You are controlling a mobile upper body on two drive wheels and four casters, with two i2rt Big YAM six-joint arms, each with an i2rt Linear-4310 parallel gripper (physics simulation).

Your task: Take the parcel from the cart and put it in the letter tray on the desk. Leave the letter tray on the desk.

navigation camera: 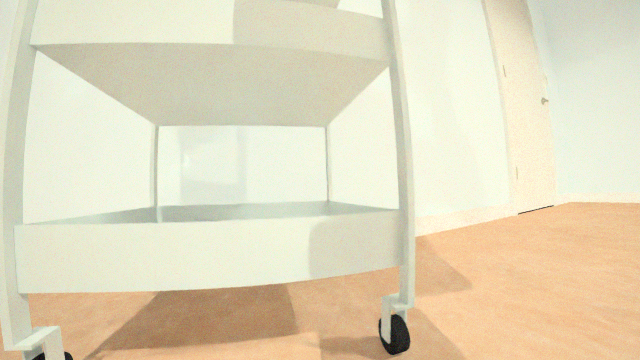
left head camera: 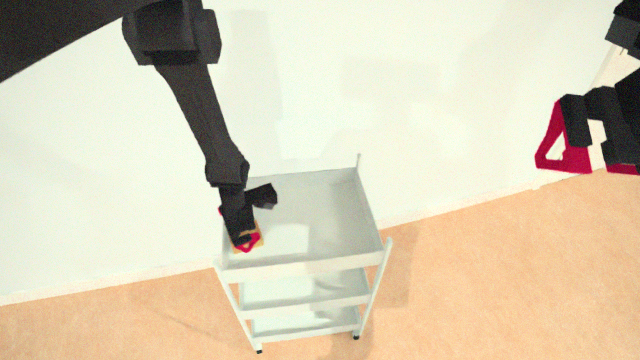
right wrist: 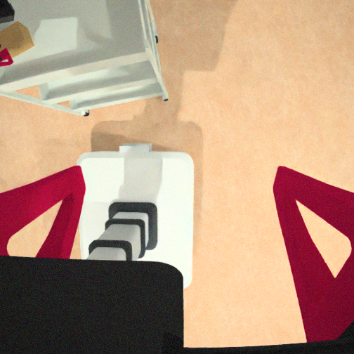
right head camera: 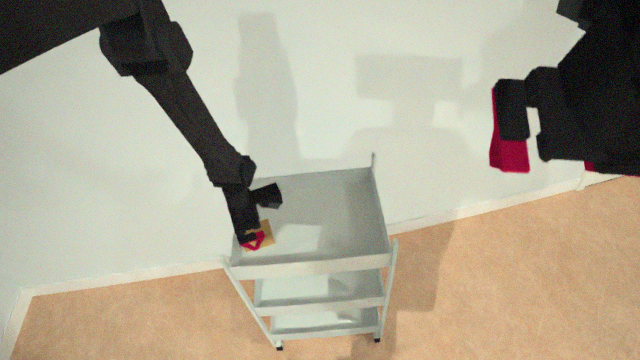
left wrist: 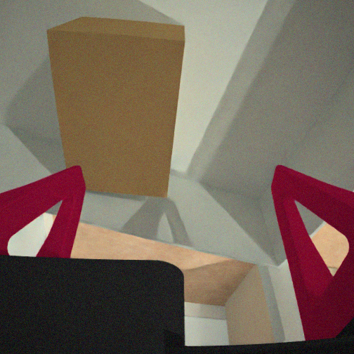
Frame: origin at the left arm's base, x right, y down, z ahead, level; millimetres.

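Seen in the pictures: left gripper, fingertip midpoint: point(left head camera: 241, 238) point(right head camera: 250, 236); right gripper, fingertip midpoint: point(left head camera: 573, 164) point(right head camera: 539, 161).
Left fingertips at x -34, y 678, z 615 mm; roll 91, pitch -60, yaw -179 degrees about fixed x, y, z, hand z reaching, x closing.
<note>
Offsets run from my left fingertips to a thing's top centre. "*": to the spot under its first point.
The parcel, a brown box @[dz +36, dx -2, dy +20 mm] point(left head camera: 258, 230) point(right head camera: 268, 232) point(left wrist: 117, 110) point(right wrist: 19, 38), stands in the top tray of the pale grey cart point(left head camera: 305, 266) point(right head camera: 310, 266) point(navigation camera: 165, 257), near its left end in the head views. My left gripper point(left head camera: 235, 233) point(left wrist: 178, 176) is open and empty over that end. In the left wrist view the parcel lies beyond the fingertips, toward the left finger, not between them. My right gripper point(left head camera: 597, 167) point(right wrist: 178, 176) is open and empty, off to the right of the cart. The desk and the letter tray do not show.
The cart's raised tray walls and corner posts @[* dz -36, dx +398, dy +153 mm] point(left head camera: 381, 280) point(right head camera: 390, 285) surround the parcel's area. A white wall point(left head camera: 320, 90) runs behind the cart. A white base with a segmented column point(right wrist: 172, 220) shows below the right gripper. A door point(navigation camera: 525, 125) is at the right.
</note>
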